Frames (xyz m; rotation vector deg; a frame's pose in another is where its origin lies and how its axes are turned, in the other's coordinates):
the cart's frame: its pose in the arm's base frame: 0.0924 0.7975 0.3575 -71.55 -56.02 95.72
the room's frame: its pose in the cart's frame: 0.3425 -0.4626 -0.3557 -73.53 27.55 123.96
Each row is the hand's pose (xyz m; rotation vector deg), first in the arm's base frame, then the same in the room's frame.
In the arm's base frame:
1: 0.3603 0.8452 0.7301 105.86 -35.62 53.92
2: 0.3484 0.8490 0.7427 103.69 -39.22 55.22
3: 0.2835 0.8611 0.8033 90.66 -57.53 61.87
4: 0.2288 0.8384 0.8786 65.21 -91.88 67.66
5: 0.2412 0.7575 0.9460 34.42 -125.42 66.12
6: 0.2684 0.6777 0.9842 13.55 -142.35 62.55
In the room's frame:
1: 0.0477 0.2560 0.4338 19.94 43.60 62.22
2: 0.0318 0.2639 0.4331 19.64 42.36 65.79
3: -0.0490 0.3023 0.4387 17.62 35.57 84.75
4: -0.1131 0.3672 0.4679 17.35 15.98 117.07
5: -0.0952 0.4570 0.5212 19.47 -12.50 145.97
6: -0.0553 0.5227 0.5728 20.85 -32.02 160.36

